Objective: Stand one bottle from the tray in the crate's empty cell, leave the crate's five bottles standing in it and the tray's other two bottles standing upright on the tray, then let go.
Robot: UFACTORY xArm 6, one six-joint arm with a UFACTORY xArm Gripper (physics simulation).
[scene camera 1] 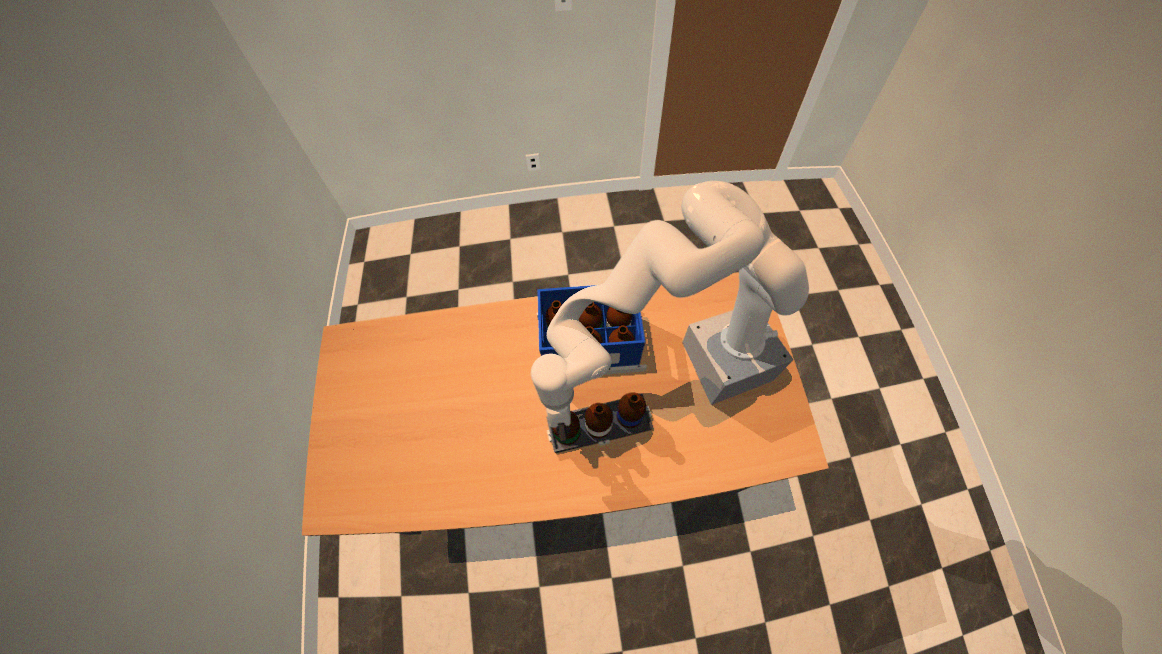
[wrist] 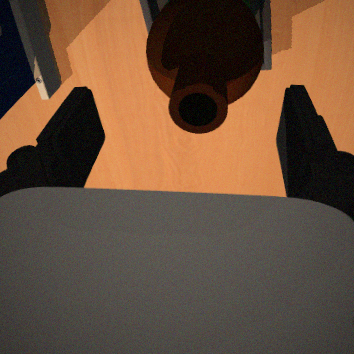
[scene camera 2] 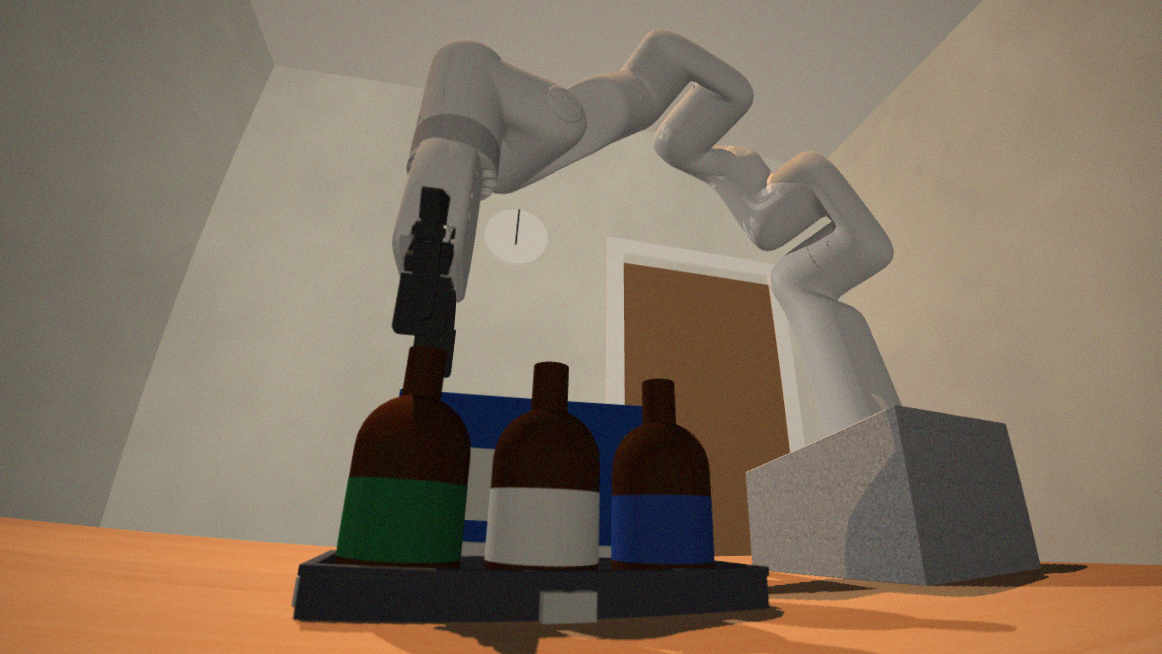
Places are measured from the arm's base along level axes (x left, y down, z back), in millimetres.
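Pixels of known places: gripper, between the fingertips: [wrist: 186, 110] [scene camera 2: 424, 357]; arm's base, origin of its link: [scene camera 1: 742, 341] [scene camera 2: 874, 449].
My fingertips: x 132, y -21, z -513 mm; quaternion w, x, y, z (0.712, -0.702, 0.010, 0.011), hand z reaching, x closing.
For each thing: its top centre in the pictures, then the offset to it from my fingertips. "*": a spot on its surface instead. Level surfaces: height alone.
- green-labelled bottle, centre of its top: [wrist: 197, 109] [scene camera 2: 428, 351] [scene camera 1: 563, 416] dx +5, dy -3, dz +2 mm
- dark tray, a spot on its surface: [scene camera 2: 406, 597] * dx +55, dy +145, dz +13 mm
- white-labelled bottle, centre of its top: [scene camera 2: 551, 366] [scene camera 1: 599, 408] dx +0, dy -3, dz +91 mm
- blue-labelled bottle, centre of its top: [scene camera 2: 658, 382] [scene camera 1: 634, 398] dx -15, dy -3, dz +181 mm
- blue crate, centre of its top: [scene camera 2: 526, 415] [scene camera 1: 589, 314] dx -257, dy -18, dz +106 mm
- wooden table, height of its surface: dy +157 mm
A green-labelled bottle [scene camera 1: 573, 425] [scene camera 2: 402, 519] [wrist: 205, 45] stands upright at the left end of the dark tray [scene camera 2: 406, 597] [wrist: 267, 59]. A white-labelled bottle [scene camera 1: 598, 419] [scene camera 2: 543, 528] stands in the middle and a blue-labelled bottle [scene camera 1: 631, 407] [scene camera 2: 662, 528] at the right end. My gripper [scene camera 2: 434, 357] [wrist: 186, 110] is open and empty, low at the green-labelled bottle's neck. In the wrist view its mouth lies between the two fingers, apart from both. The blue crate [scene camera 1: 626, 355] [scene camera 2: 504, 422] [wrist: 11, 65] holds several brown bottles; my arm hides its front-left part and the empty cell is not seen.
The crate stands behind the tray on the wooden table [scene camera 1: 422, 422]. The arm reaches over the crate from its grey base block [scene camera 1: 715, 373] [scene camera 2: 837, 503] at the right. The table's front edge lies beyond the tray on the side away from the crate.
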